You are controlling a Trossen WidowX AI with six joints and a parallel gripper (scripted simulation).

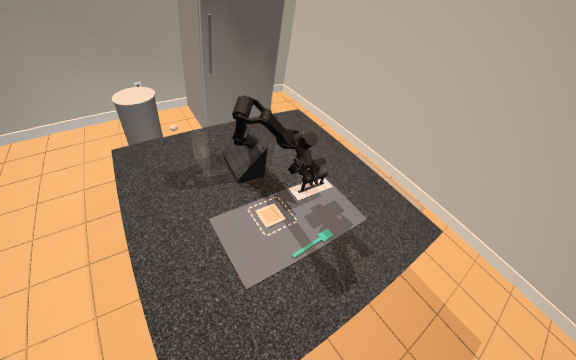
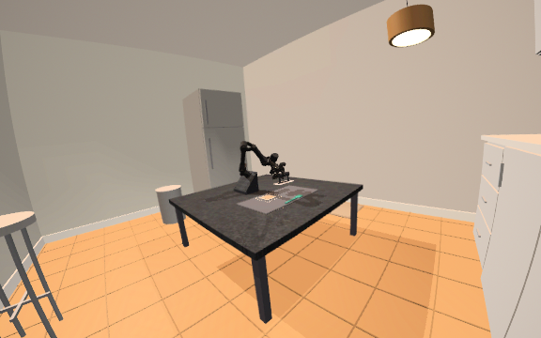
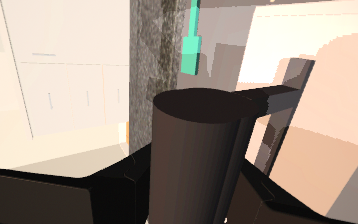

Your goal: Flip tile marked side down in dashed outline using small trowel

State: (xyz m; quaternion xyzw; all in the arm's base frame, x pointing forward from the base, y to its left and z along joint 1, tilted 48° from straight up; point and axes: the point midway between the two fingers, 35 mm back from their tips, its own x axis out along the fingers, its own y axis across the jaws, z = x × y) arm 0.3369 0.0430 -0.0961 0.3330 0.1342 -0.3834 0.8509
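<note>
The grey mat is 150 mm below my gripper tip, 120 mm to the right of it and 40 mm ahead of it. Round my gripper tip: teal trowel 170 mm ahead, 130 mm below, 100 mm to the right; cream tile 190 mm to the right, 130 mm below, 40 mm behind.
</note>
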